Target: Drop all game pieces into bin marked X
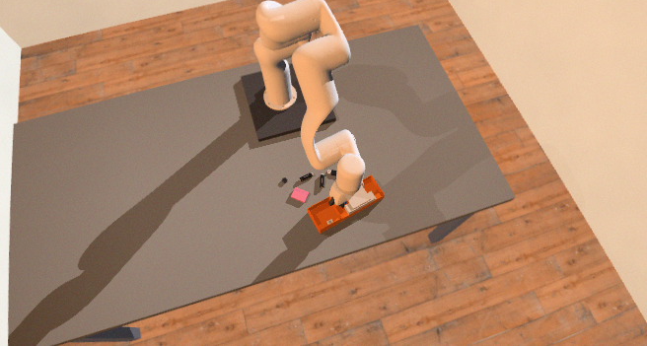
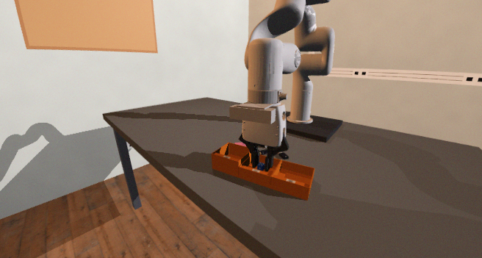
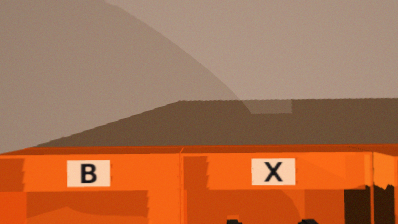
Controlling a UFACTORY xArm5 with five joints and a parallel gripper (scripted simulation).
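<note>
My hand is 1 cm short of the three joined bins and 1 cm above it. Round my hand: blue die (2 cm below); then flat pink piece (7 cm behind, 14 cm to the right, 3 cm below); then black cylinder (13 cm behind, 10 cm to the right, 3 cm below).
</note>
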